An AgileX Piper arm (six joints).
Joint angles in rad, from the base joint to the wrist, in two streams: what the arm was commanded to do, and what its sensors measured. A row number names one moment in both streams.
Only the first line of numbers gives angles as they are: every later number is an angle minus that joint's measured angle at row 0.
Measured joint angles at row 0:
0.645 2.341 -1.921 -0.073 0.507 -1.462
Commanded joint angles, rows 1 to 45:
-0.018 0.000 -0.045 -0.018 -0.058 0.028
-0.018 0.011 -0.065 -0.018 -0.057 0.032
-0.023 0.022 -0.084 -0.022 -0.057 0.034
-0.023 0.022 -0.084 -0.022 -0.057 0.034
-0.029 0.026 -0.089 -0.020 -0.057 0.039
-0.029 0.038 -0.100 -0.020 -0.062 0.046
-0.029 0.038 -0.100 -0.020 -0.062 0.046
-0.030 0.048 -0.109 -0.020 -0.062 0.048
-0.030 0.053 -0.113 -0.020 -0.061 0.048
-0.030 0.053 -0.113 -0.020 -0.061 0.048
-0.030 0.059 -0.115 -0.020 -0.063 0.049
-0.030 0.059 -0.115 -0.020 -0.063 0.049
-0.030 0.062 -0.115 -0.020 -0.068 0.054
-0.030 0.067 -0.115 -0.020 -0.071 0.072
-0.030 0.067 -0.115 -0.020 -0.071 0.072
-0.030 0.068 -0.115 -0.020 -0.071 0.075
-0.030 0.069 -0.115 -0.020 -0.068 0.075
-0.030 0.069 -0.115 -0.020 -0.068 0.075
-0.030 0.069 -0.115 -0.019 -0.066 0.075
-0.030 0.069 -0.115 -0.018 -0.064 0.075
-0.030 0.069 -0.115 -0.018 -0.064 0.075
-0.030 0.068 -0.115 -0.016 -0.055 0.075
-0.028 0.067 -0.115 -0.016 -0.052 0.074
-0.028 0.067 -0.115 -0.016 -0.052 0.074
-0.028 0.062 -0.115 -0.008 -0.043 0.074
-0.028 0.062 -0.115 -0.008 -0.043 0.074
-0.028 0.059 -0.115 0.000 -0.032 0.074
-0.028 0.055 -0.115 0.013 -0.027 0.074
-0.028 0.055 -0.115 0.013 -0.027 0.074
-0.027 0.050 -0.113 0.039 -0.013 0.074
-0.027 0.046 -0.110 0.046 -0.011 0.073
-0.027 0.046 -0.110 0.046 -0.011 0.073
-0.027 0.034 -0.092 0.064 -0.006 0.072
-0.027 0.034 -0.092 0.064 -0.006 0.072
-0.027 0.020 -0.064 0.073 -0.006 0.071
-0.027 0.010 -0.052 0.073 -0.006 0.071
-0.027 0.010 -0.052 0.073 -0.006 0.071
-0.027 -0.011 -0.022 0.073 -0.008 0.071
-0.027 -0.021 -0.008 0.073 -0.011 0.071
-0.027 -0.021 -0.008 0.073 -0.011 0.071
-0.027 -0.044 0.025 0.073 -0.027 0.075
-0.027 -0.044 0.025 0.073 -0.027 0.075
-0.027 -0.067 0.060 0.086 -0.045 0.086
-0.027 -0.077 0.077 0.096 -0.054 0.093
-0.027 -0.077 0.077 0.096 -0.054 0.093
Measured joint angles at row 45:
-0.031 -0.040 0.035 0.073 -0.022 0.073
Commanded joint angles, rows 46 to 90:
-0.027 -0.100 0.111 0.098 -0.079 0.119
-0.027 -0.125 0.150 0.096 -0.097 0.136
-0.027 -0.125 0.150 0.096 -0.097 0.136
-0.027 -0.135 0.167 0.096 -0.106 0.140
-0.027 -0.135 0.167 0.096 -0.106 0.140
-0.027 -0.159 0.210 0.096 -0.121 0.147
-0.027 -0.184 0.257 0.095 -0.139 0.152
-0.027 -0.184 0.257 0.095 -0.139 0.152
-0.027 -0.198 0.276 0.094 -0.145 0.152
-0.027 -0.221 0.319 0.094 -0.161 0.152
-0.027 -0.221 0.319 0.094 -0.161 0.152
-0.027 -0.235 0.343 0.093 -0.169 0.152
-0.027 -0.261 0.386 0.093 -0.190 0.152
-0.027 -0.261 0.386 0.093 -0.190 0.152
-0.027 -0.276 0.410 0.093 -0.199 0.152
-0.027 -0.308 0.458 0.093 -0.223 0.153
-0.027 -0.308 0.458 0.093 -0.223 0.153
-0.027 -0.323 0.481 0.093 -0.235 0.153
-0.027 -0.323 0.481 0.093 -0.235 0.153
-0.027 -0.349 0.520 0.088 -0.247 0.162
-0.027 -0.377 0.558 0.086 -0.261 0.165
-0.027 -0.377 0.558 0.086 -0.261 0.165
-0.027 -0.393 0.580 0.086 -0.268 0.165
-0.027 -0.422 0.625 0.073 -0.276 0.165
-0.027 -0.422 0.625 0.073 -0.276 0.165
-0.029 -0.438 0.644 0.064 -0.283 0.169
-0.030 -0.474 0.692 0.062 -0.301 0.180
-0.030 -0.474 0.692 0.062 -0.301 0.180
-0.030 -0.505 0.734 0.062 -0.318 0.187
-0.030 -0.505 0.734 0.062 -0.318 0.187
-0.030 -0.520 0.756 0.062 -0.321 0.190
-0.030 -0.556 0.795 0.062 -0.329 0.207
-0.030 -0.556 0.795 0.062 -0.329 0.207
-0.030 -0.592 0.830 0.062 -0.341 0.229
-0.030 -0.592 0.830 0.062 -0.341 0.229
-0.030 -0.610 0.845 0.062 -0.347 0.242
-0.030 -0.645 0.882 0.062 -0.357 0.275
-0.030 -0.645 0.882 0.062 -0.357 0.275
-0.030 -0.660 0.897 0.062 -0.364 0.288
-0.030 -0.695 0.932 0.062 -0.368 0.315
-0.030 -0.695 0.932 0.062 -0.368 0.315
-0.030 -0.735 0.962 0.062 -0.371 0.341
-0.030 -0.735 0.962 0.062 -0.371 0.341
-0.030 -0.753 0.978 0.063 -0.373 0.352
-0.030 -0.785 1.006 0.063 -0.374 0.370
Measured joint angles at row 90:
-0.031 -0.741 0.974 0.066 -0.363 0.335
